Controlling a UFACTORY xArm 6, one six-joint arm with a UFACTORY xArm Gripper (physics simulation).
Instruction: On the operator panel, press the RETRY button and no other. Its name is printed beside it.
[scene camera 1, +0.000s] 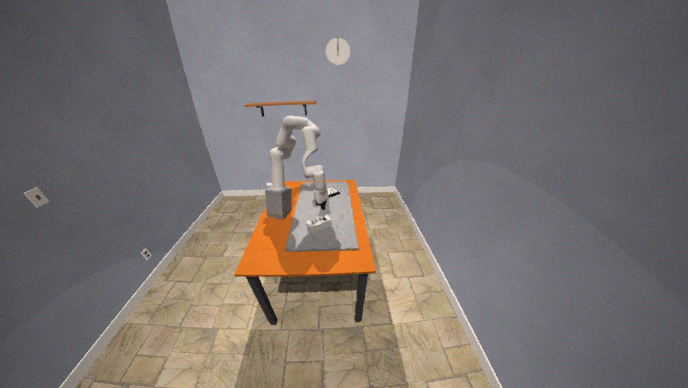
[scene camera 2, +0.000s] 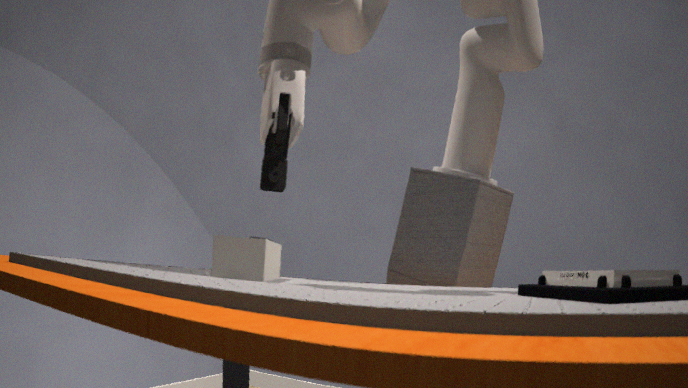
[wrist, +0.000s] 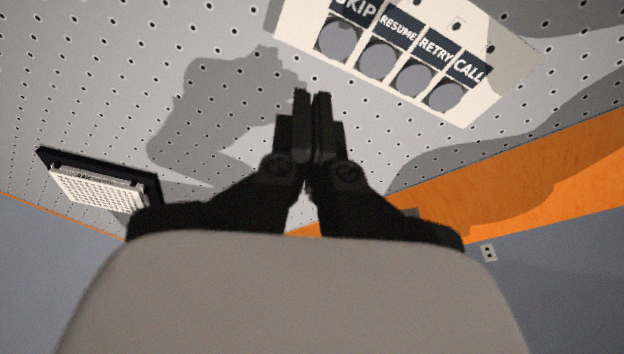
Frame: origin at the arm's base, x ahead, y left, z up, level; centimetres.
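Seen in the pictures: gripper, fingertip midpoint: (scene camera 1: 323, 208) (scene camera 2: 272, 190) (wrist: 307, 115); arm's base, origin of the base link: (scene camera 1: 278, 188) (scene camera 2: 464, 179).
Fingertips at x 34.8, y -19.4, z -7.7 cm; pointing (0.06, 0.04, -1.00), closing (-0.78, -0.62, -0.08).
Observation:
Offsets run from my fingertips to a thing's top centre. Level surfaces: height alone.
The operator panel @[dx -3.6, dy -5.2, dz -6.3 cm] (scene camera 1: 318, 226) (scene camera 2: 239, 259) (wrist: 470, 116) is a cream box on the grey perforated board. In the wrist view it shows four round grey buttons in a row beside dark labels SKIP, RESUME, RETRY and CALL. The RETRY button @[dx -5.7, dy -4.2, dz -6.3 cm] (wrist: 414, 80) is third, between the RESUME button @[dx -3.0, dy -3.0, dz -6.3 cm] (wrist: 377, 61) and the CALL button @[dx -8.5, dy -5.4, dz -6.3 cm] (wrist: 445, 97). The SKIP button @[dx -0.2, dy -1.8, dz -6.3 cm] (wrist: 338, 40) is at the other end. My gripper (scene camera 1: 323, 207) (scene camera 2: 273, 190) (wrist: 307, 115) is shut and empty, with its black fingertips together. It hangs above the board and higher than the panel, apart from it.
A white perforated plate @[dx +5.3, dy +40.4, dz -9.2 cm] (wrist: 97, 190) lies on a black base @[dx +5.3, dy +40.4, dz -9.7 cm] (scene camera 1: 336, 193) (scene camera 2: 612, 295) (wrist: 154, 187) on the grey board @[dz -11.8 cm] (scene camera 1: 305, 243). The arm stands on a grey block (scene camera 1: 278, 202) (scene camera 2: 435, 230) beside the board. Both are on the orange table @[dz -13.1 cm] (scene camera 1: 260, 260).

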